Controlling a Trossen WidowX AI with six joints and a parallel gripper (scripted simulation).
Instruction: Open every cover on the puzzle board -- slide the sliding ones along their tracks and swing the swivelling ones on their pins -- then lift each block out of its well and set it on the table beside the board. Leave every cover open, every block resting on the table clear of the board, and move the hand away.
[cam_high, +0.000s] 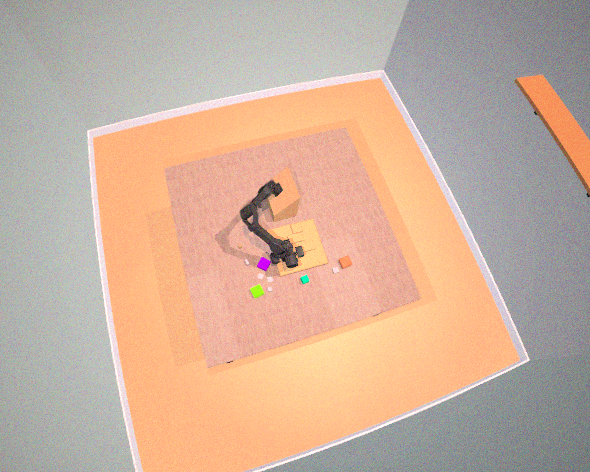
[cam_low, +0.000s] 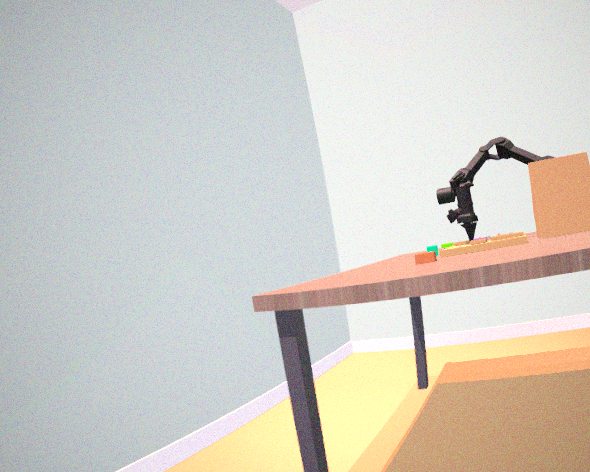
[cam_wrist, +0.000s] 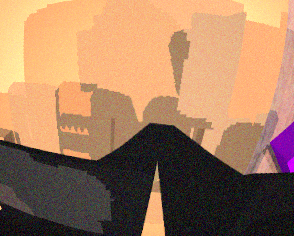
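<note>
Now: the magenta block 130 mm to the right of my gripper tip, 30 mm behind it and 10 mm below it. Also, from my gripper tip: orange block (320 mm to the left, 150 mm ahead, 10 mm below); lime green block (230 mm to the right, 100 mm ahead, 10 mm below); teal block (150 mm ahead, 50 mm to the left, 10 mm below).
</note>
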